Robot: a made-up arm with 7 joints. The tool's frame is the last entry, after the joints.
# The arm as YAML. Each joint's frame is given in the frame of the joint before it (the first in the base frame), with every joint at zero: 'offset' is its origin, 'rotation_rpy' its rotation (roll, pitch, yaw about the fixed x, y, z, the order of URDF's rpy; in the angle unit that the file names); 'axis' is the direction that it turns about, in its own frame. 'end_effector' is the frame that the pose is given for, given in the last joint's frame.
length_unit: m
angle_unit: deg
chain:
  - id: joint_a
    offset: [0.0, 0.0, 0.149]
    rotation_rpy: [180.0, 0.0, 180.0]
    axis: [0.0, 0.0, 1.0]
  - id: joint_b
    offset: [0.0, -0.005, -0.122]
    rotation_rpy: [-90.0, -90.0, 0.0]
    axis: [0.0, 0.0, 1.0]
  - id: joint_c
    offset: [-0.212, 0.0, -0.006]
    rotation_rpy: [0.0, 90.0, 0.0]
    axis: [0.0, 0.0, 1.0]
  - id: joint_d
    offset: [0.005, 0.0, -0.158]
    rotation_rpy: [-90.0, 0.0, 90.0]
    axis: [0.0, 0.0, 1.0]
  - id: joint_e
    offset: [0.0, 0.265, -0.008]
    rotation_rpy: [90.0, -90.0, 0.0]
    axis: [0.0, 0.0, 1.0]
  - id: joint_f
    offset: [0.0, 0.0, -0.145]
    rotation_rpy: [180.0, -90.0, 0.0]
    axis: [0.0, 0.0, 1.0]
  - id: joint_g
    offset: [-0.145, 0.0, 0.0]
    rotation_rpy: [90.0, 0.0, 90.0]
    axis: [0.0, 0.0, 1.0]
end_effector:
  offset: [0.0, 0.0, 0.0]
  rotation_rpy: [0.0, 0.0, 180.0]
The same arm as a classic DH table. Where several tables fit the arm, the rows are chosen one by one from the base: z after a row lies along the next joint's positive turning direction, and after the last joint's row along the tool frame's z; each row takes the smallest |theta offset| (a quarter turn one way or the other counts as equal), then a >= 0, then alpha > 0; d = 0 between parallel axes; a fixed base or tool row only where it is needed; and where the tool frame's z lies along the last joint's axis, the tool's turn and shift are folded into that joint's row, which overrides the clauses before.
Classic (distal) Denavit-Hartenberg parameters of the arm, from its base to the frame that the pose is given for. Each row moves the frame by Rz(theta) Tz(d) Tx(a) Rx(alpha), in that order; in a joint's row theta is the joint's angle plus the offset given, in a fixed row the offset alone. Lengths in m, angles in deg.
base (fixed): a 0; alpha 180; d 0; theta offset 0
joint_a: a 0; alpha 90; d -0.271; theta offset 0
joint_b: a 0; alpha -90; d -0.011; theta offset 0
joint_c: a 0; alpha 90; d -0.37; theta offset 0
joint_d: a 0; alpha -90; d -0.013; theta offset 0
joint_e: a 0; alpha 90; d -0.41; theta offset 0
joint_f: a 0; alpha -90; d 0; theta offset 0
joint_g: a 0; alpha 0; d -0.145; theta offset 0

